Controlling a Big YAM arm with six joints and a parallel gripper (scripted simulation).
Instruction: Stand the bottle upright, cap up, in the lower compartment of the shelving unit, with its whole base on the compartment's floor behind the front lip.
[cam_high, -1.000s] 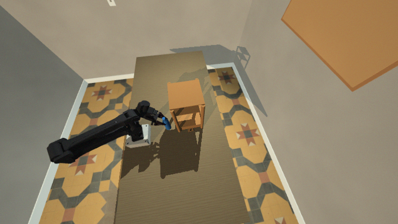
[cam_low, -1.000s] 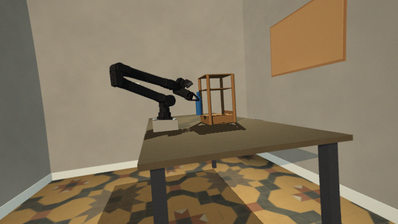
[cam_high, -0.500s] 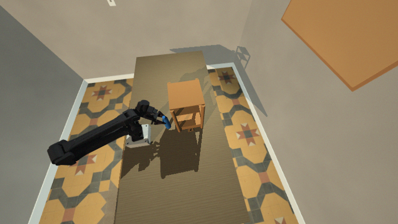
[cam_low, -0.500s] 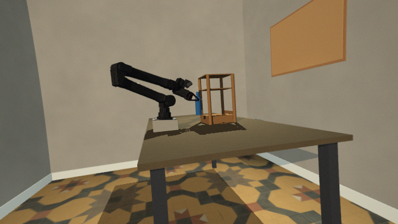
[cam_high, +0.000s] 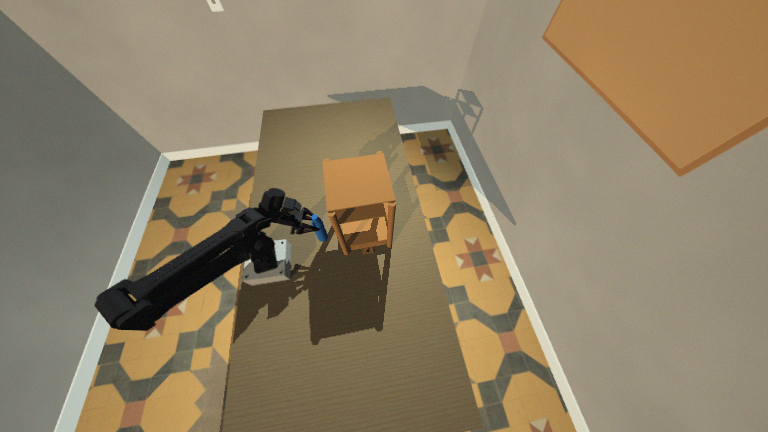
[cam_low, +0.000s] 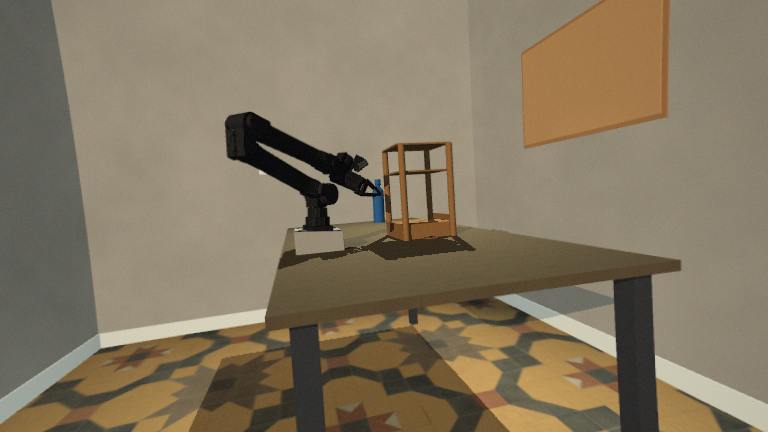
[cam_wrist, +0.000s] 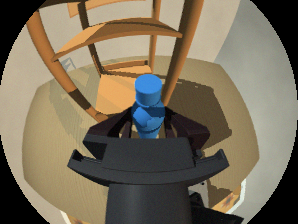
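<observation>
The blue bottle lies right at my hand. Round my hand: wooden shelving unit (190 mm ahead, 10 mm to the left).
</observation>
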